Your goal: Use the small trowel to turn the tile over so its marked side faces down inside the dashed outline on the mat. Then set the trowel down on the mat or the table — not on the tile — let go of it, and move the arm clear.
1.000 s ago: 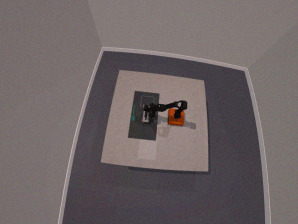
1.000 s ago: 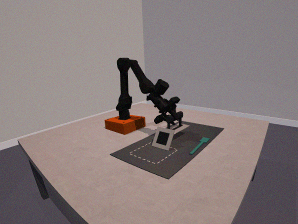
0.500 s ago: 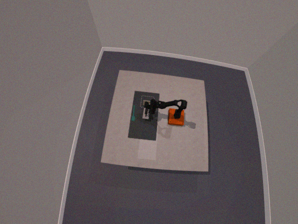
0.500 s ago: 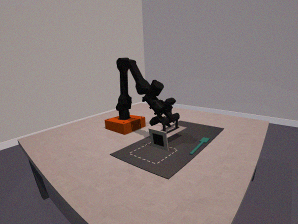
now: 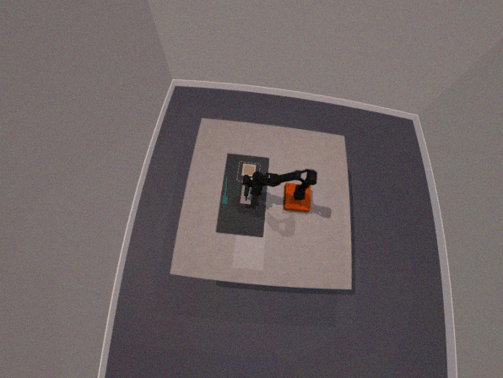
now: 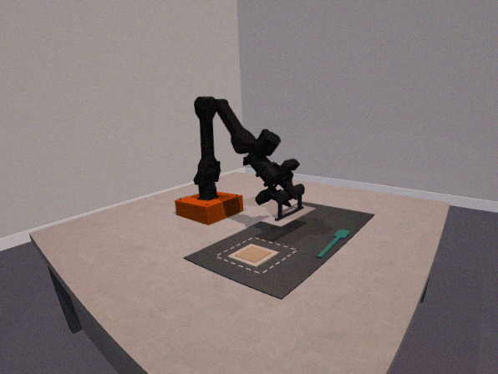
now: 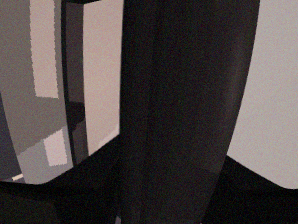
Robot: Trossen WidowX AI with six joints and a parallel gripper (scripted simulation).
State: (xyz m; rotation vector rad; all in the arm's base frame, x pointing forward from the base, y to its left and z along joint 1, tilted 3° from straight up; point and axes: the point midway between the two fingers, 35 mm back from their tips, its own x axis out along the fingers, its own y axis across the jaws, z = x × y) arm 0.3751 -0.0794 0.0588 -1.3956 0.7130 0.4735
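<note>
Right now my gripper tip is 13 cm above the dark mat and 2 cm to the right of it. The rest, counted from my gripper tip: tan square tile: 17 cm to the right, 11 cm below, 5 cm behind; green trowel: 14 cm ahead, 11 cm below, 2 cm to the left.
</note>
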